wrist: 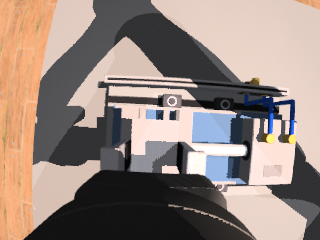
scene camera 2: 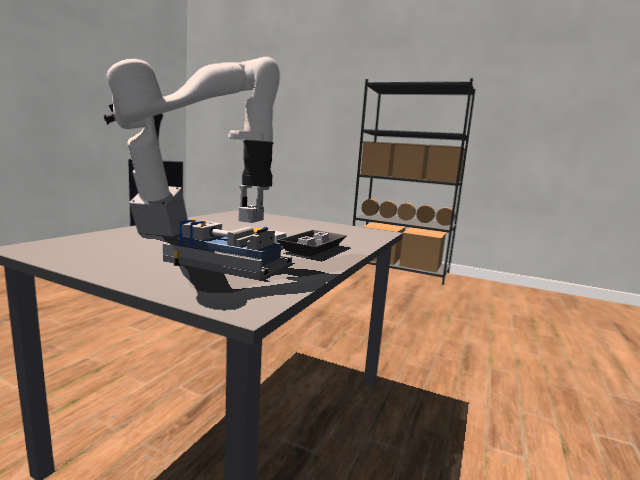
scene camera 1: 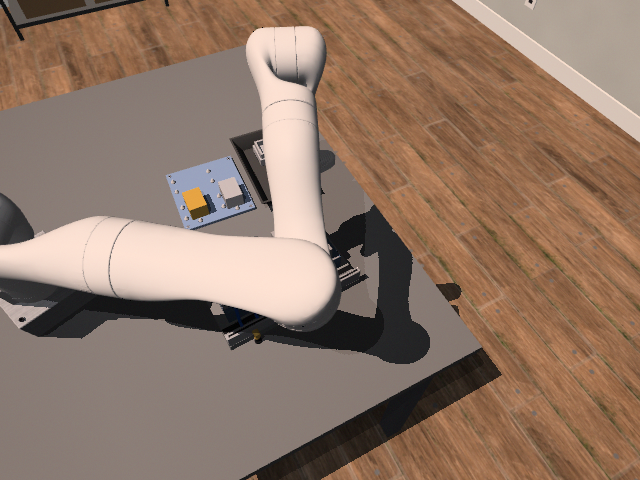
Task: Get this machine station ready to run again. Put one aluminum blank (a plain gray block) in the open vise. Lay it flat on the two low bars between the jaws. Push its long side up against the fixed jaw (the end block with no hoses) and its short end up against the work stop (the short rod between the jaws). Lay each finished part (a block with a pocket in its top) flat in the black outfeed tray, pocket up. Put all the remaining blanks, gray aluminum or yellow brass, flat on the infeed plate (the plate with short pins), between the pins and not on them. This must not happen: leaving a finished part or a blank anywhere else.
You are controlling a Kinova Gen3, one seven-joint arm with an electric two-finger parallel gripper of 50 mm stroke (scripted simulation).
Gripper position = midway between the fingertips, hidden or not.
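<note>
My gripper [scene camera 2: 251, 210] [wrist: 154, 151] is visible in scene camera 2 and in the wrist view. Also visible: a gray aluminum blank [wrist: 154, 142] and an infeed plate [scene camera 1: 221, 169].
</note>
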